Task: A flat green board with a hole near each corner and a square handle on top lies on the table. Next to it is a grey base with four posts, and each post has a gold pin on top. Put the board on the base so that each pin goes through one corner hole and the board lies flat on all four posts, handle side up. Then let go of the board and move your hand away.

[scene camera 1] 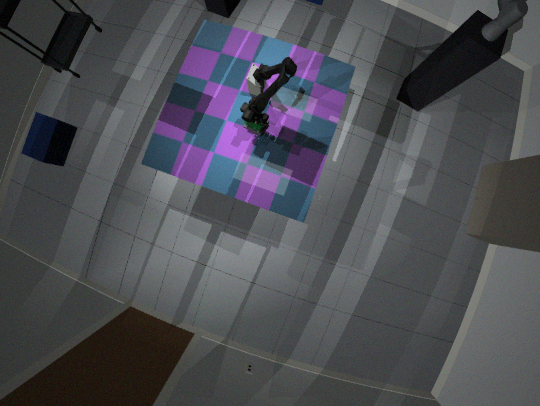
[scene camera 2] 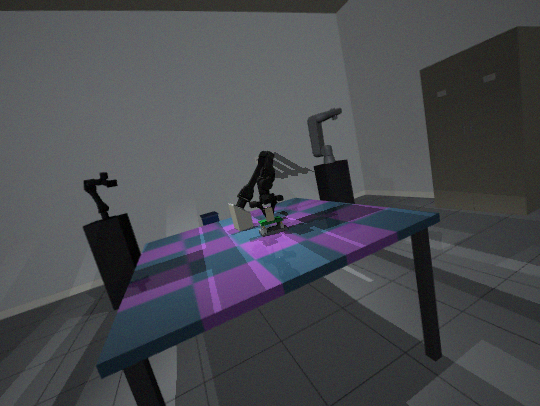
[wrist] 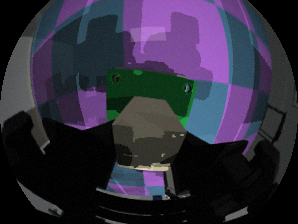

Observation:
My gripper [wrist: 147,121] carries a green board.

